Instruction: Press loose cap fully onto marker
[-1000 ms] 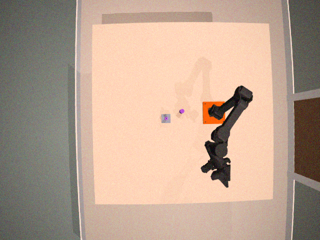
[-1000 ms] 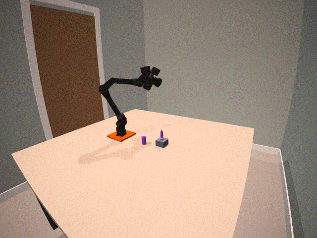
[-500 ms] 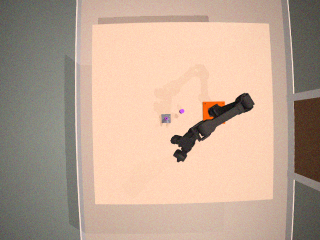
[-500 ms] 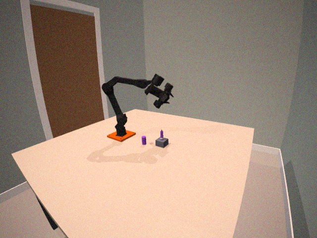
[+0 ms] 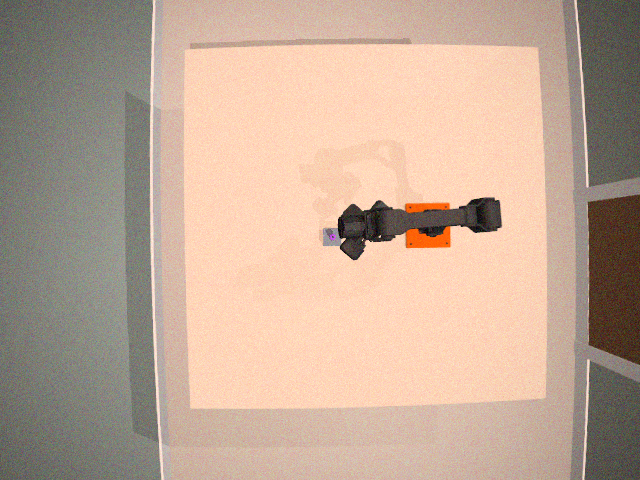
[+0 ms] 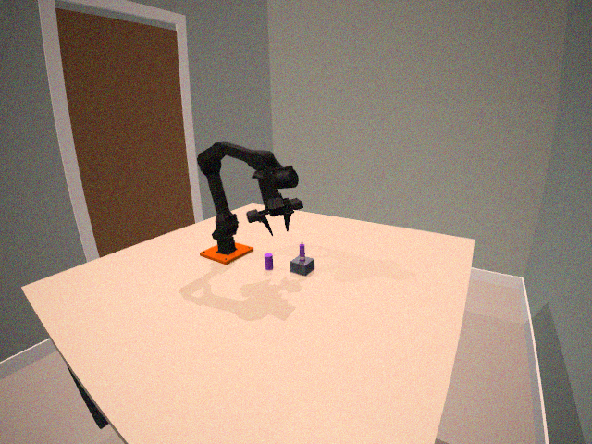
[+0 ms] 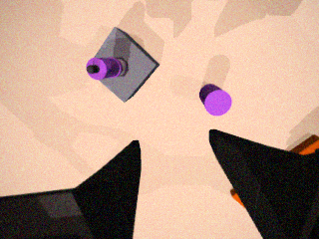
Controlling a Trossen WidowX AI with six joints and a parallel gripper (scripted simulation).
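The purple cap is 10 cm below my gripper tip, 3 cm to the right of it and 3 cm behind it. The rest, counted from my gripper tip: grey holder block (10 cm below, 8 cm ahead, 1 cm to the right).
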